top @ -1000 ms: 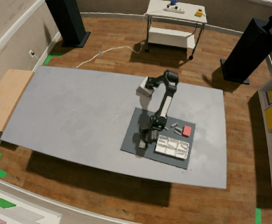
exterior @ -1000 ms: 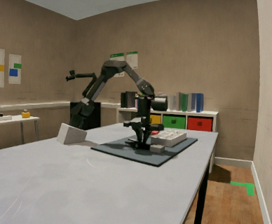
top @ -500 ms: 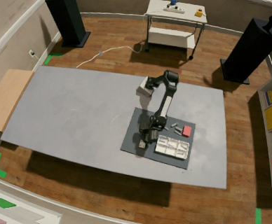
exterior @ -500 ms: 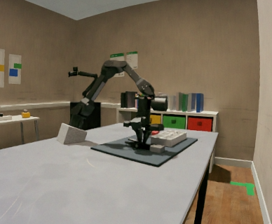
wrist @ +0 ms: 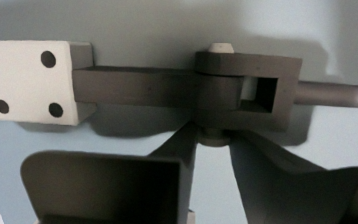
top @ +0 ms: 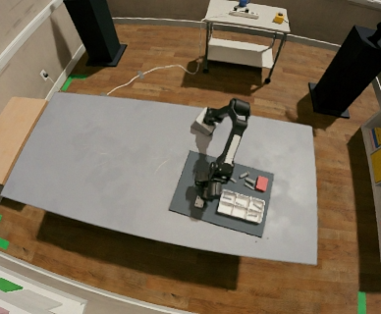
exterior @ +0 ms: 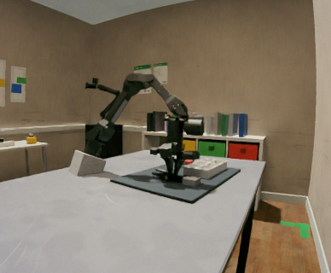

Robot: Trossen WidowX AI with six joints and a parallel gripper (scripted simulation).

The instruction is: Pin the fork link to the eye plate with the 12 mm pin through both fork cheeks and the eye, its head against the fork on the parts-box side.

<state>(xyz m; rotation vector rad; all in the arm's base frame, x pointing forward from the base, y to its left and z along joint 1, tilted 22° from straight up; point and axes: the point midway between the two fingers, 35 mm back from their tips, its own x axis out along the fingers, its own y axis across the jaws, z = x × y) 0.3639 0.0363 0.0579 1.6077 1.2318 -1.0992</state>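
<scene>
Right now my hand is 20 mm to the left of the headed pin and 30 mm above it. Also, from my hand: eye plate (10 mm ahead, 30 mm to the right, 30 mm below); then mat (10 mm ahead, 70 mm to the left, 50 mm below); then fork link (30 mm behind, 20 mm to the right, 30 mm below).
</scene>
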